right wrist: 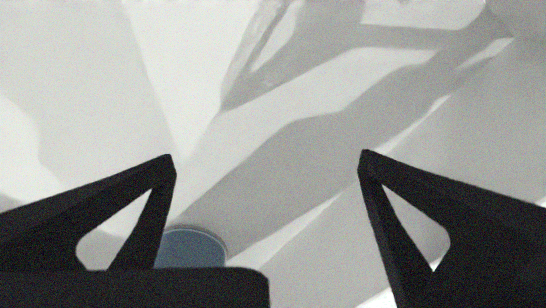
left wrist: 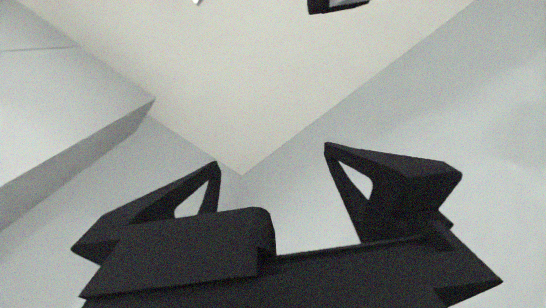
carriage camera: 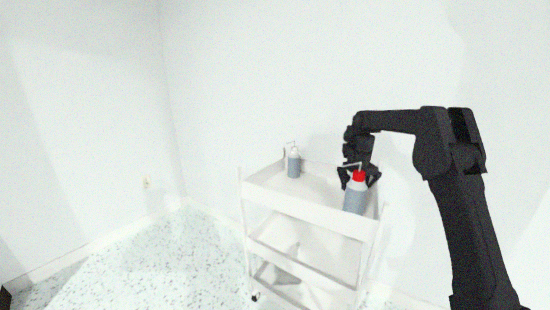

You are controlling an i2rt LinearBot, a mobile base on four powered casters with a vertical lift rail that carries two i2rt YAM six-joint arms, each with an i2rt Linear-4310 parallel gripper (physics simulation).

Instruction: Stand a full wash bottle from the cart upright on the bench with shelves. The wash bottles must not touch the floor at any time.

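Frame: origin at the left arm's base, x ahead, y left, z up, level; millimetres.
Where they show: left gripper, fingertip midpoint: (left wrist: 270, 157); right gripper, fingertip midpoint: (right wrist: 266, 162).
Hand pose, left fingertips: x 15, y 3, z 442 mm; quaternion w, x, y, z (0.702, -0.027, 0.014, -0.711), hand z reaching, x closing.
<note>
After its pixels a point has its place.
A wash bottle with a red cap and grey-blue contents (carriage camera: 355, 199) {x 295, y -552, z 174 mm} (right wrist: 192, 247) {x 349, y -579, z 120 mm} stands upright at the near right end of the top tray of the white cart (carriage camera: 305, 210) {x 312, y -416, z 136 mm}. A second wash bottle with a pale cap (carriage camera: 294, 166) {x 597, y -432, z 162 mm} stands at the tray's far left. My right gripper (carriage camera: 357, 185) {x 425, y -632, z 128 mm} (right wrist: 266, 162) {x 425, y -632, z 128 mm} is open and empty, pointing down behind the red-capped bottle. In the right wrist view the bottle's base shows by the finger at the picture's left, partly hidden by the gripper body. My left gripper (left wrist: 270, 157) {x 15, y 3, z 442 mm} is open and empty. The bench with shelves is not recognizable in these views.
The cart's raised tray walls and corner posts stand around the bottles, with two lower shelves below. White walls (carriage camera: 300, 60) {x 717, y -474, z 634 mm} rise behind the cart. The speckled floor (carriage camera: 150, 265) {x 667, y 510, z -561 mm} lies at its left. A pale slab edge (left wrist: 75, 155) {x 245, y 993, z 957 mm} shows at the left wrist view's left.
</note>
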